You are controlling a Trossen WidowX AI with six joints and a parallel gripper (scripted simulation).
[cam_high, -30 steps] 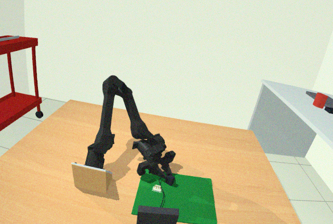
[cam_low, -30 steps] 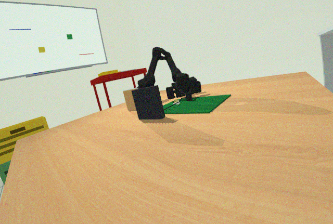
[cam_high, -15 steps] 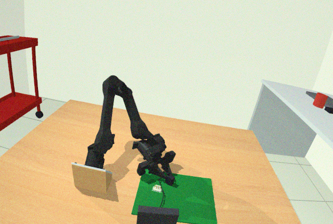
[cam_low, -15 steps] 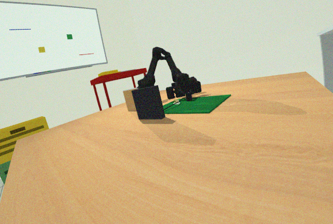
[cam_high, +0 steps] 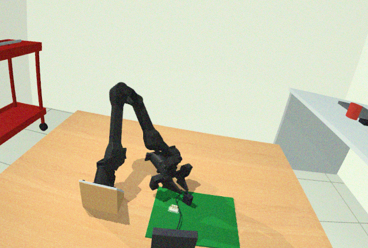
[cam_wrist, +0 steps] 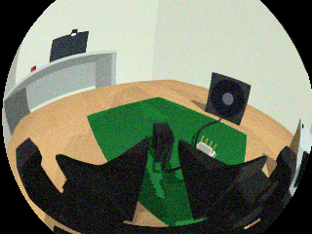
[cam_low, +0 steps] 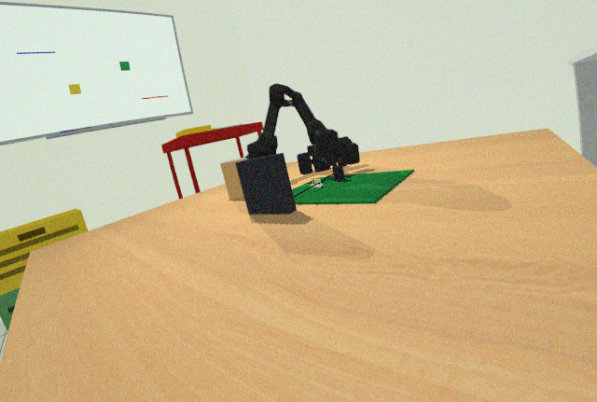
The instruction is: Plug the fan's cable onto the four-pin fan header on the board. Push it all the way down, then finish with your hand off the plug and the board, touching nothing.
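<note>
Right now the dark plug is 1 cm ahead of my gripper tip, 2 cm to the right of it and 2 cm below it. Round my gripper tip: fan 5 cm behind, 23 cm to the right, 2 cm above; green board 4 cm ahead, 8 cm to the right, 6 cm below; white four-pin header 4 cm behind, 6 cm to the right, 4 cm below.
</note>
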